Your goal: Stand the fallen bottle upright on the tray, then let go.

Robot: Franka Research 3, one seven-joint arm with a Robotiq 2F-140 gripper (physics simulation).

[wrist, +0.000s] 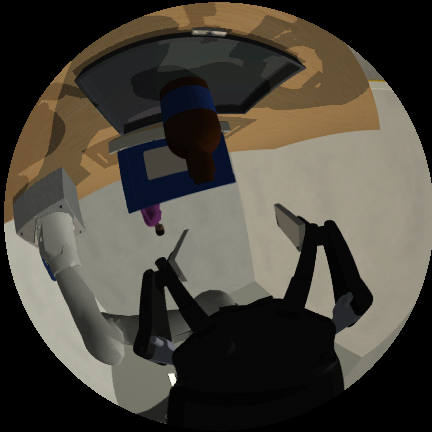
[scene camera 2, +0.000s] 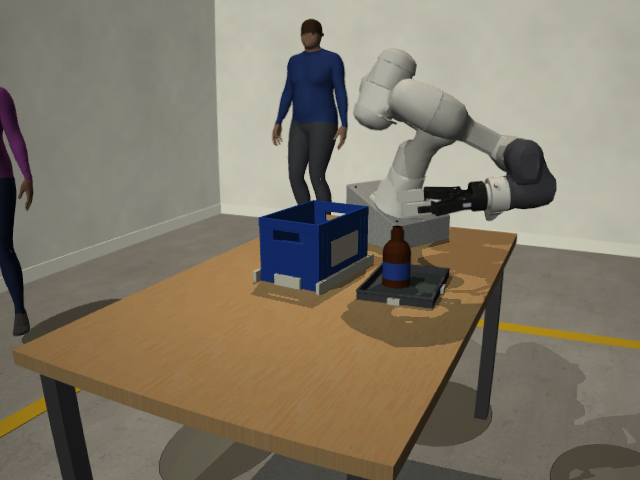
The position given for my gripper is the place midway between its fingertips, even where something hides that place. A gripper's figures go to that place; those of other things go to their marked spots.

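My gripper [wrist: 233, 226], 19 cm from the lens. Brown bottle [wrist: 192, 131], 16 cm from the lens.
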